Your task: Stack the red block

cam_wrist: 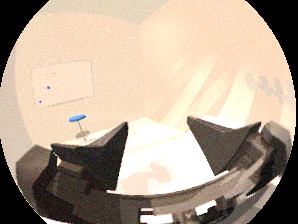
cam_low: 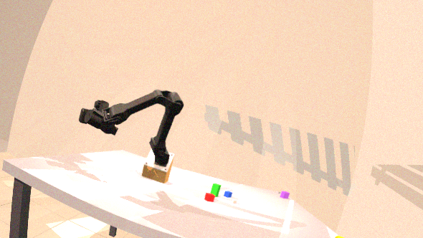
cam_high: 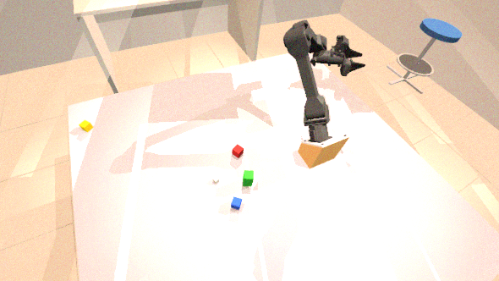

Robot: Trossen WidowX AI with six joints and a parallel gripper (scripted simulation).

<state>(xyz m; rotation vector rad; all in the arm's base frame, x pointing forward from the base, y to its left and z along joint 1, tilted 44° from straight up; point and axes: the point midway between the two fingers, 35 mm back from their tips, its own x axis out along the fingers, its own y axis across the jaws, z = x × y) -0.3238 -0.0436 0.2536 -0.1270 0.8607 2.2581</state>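
Right now my gripper tip is 630 mm short of the red block, 40 mm to the right of it and 210 mm above it. The rest, counted from my gripper tip: blue block: 730 mm ahead, 220 mm to the left, 220 mm below; yellow block: 1110 mm ahead, 340 mm to the right, 220 mm below; purple block: 1160 mm ahead, 540 mm to the left, 210 mm below.
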